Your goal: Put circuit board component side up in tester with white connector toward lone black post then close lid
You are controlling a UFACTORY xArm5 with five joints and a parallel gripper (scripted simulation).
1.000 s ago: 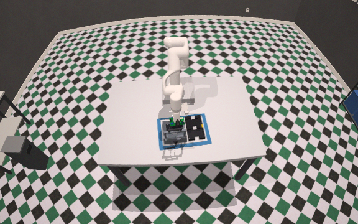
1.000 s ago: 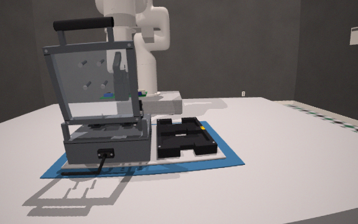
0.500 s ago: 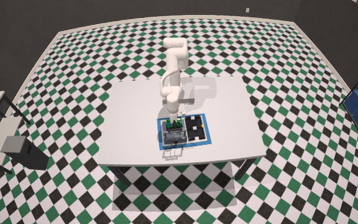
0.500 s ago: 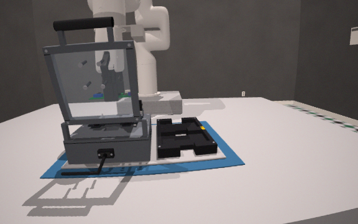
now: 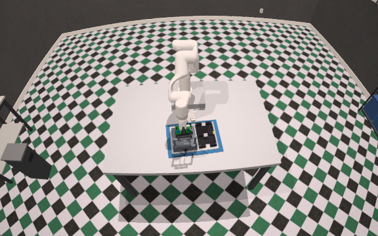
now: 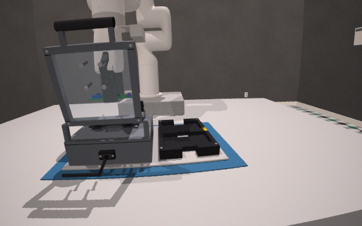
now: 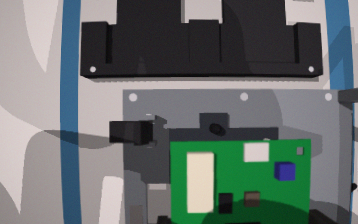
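Right now the grey tester is 40 mm to the left of my hand, 30 mm ahead of it and 20 mm below it. The rest, counted from my hand: green circuit board (right at my hand); black block (70 mm behind, 50 mm to the left, 50 mm below); clear lid (120 mm ahead, 50 mm above, 10 mm to the left).
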